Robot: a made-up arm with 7 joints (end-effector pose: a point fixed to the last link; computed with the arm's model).
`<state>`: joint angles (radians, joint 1 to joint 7).
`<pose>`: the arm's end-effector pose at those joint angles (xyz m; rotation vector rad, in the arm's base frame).
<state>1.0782 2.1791 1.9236 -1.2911 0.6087 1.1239 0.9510</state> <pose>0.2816 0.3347 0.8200 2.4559 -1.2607 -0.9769</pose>
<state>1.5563 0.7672 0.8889 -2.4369 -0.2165 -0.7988 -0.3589</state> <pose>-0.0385 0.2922 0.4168 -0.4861 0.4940 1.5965</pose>
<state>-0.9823 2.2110 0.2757 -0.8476 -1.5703 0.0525 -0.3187</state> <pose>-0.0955 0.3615 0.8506 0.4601 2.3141 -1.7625</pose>
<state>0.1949 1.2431 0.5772 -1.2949 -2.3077 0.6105 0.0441</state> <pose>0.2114 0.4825 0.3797 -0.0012 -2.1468 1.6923</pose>
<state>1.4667 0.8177 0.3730 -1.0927 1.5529 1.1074 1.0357</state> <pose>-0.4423 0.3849 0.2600 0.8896 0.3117 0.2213</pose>
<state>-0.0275 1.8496 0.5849 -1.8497 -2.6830 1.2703 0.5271</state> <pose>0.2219 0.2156 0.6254 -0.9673 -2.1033 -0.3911</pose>
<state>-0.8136 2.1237 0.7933 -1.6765 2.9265 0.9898 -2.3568</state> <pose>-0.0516 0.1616 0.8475 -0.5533 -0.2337 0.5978</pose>
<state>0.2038 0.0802 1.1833 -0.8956 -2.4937 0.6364 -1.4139</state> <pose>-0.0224 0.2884 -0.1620 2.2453 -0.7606 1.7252</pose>
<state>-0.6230 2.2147 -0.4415 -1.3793 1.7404 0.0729 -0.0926</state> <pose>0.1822 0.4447 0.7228 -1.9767 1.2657 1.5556</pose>
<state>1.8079 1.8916 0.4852 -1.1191 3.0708 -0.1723 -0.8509</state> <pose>0.0347 0.5958 0.3462 1.5072 -0.5137 -1.5834</pose>
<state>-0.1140 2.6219 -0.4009 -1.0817 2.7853 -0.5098 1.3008</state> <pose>0.1798 0.3522 0.8319 -1.8417 2.1829 -0.9270</pose>
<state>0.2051 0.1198 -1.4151 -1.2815 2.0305 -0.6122 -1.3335</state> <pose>-0.0639 -0.1702 -0.1850 0.4226 -2.2150 -1.5884</pose>
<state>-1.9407 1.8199 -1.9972 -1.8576 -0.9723 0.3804 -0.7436</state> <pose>0.3503 0.2283 0.4948 0.0813 -1.5624 1.1557</pose>
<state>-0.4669 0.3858 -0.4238 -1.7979 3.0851 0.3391 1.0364</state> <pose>0.3829 -0.0576 0.1800 -1.1325 -0.7850 0.8914</pose>
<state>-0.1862 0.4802 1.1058 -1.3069 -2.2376 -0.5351 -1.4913</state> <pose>0.2192 0.4227 0.1265 1.1079 -1.2820 1.6379</pose>
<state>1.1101 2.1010 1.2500 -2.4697 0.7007 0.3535 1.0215</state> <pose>0.3185 0.0883 0.5252 -0.6077 2.0200 1.7183</pose>
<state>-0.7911 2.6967 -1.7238 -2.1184 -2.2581 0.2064 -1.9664</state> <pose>-0.0225 0.3618 0.4122 1.4164 -1.4485 -1.4344</pose>
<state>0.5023 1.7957 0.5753 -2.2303 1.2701 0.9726 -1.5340</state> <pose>0.3181 0.2540 0.5047 0.3705 0.1408 1.9615</pose>
